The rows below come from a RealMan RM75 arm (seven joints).
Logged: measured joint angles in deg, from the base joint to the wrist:
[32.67, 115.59, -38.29, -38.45, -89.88, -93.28, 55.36]
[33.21, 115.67, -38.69, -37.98, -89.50, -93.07, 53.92]
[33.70, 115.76, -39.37, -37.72, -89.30, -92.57, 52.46]
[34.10, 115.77, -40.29, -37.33, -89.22, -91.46, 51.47]
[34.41, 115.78, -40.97, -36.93, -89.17, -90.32, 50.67]
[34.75, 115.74, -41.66, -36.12, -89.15, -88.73, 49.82]
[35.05, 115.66, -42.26, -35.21, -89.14, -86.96, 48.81]
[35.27, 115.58, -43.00, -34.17, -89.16, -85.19, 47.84]
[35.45, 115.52, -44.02, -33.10, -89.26, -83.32, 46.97]
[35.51, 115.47, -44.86, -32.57, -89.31, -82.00, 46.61]
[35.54, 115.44, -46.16, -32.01, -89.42, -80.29, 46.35]
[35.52, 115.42, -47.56, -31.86, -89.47, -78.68, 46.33]
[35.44, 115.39, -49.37, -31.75, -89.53, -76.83, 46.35]
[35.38, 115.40, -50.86, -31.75, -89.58, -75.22, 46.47]
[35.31, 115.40, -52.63, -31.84, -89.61, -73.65, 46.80]
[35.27, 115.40, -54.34, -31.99, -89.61, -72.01, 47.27]
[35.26, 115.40, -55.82, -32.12, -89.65, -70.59, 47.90]
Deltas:
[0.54, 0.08, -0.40, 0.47, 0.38, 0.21, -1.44]
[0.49, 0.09, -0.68, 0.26, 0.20, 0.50, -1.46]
[0.40, 0.01, -0.92, 0.39, 0.08, 1.11, -0.99]
[0.31, 0.01, -0.68, 0.40, 0.05, 1.14, -0.80]
[0.34, -0.04, -0.69, 0.81, 0.02, 1.59, -0.85]
[0.30, -0.08, -0.60, 0.91, 0.01, 1.77, -1.01]
[0.22, -0.08, -0.74, 1.04, -0.02, 1.77, -0.97]
[0.18, -0.06, -1.02, 1.07, -0.10, 1.87, -0.87]
[0.06, -0.05, -0.84, 0.53, -0.05, 1.32, -0.36]
[0.03, -0.03, -1.30, 0.56, -0.11, 1.71, -0.26]
[-0.02, -0.02, -1.40, 0.15, -0.05, 1.61, -0.02]
[-0.08, -0.03, -1.81, 0.11, -0.06, 1.85, 0.02]
[-0.06, 0.01, -1.49, 0.00, -0.05, 1.61, 0.12]
[-0.07, 0.00, -1.77, -0.09, -0.03, 1.57, 0.33]
[-0.04, 0.00, -1.71, -0.15, 0.00, 1.64, 0.47]
[-0.01, 0.00, -1.48, -0.13, -0.04, 1.42, 0.63]

